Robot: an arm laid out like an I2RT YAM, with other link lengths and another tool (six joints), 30 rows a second.
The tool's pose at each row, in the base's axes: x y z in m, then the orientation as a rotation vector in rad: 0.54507, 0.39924, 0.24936, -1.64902, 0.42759, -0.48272; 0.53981, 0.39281, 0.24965, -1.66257, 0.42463, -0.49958; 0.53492, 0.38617, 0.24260, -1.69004, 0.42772, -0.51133; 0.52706, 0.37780, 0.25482, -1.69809, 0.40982, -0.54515; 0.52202, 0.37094, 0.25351, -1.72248, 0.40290, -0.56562; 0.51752, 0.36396, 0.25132, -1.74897, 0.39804, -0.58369; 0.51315, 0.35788, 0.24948, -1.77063, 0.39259, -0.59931; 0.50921, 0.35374, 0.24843, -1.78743, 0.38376, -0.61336; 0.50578, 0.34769, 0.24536, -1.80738, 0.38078, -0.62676
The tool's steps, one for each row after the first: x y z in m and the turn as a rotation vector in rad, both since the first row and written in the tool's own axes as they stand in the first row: -0.00095, 0.00055, -0.00824, -0.01109, 0.00826, -0.01540; -0.00198, 0.00841, -0.01565, -0.03728, 0.01548, -0.02796; -0.00327, -0.00261, -0.02822, -0.03850, 0.02675, -0.06059; -0.00392, -0.00042, -0.03652, -0.05886, 0.03420, -0.08320; -0.00410, 0.00266, -0.04454, -0.08195, 0.04109, -0.10364; -0.00464, 0.00528, -0.05177, -0.10047, 0.04645, -0.12164; -0.00580, 0.00686, -0.05724, -0.11362, 0.04929, -0.13940; -0.00564, 0.01069, -0.06380, -0.13137, 0.05476, -0.15408
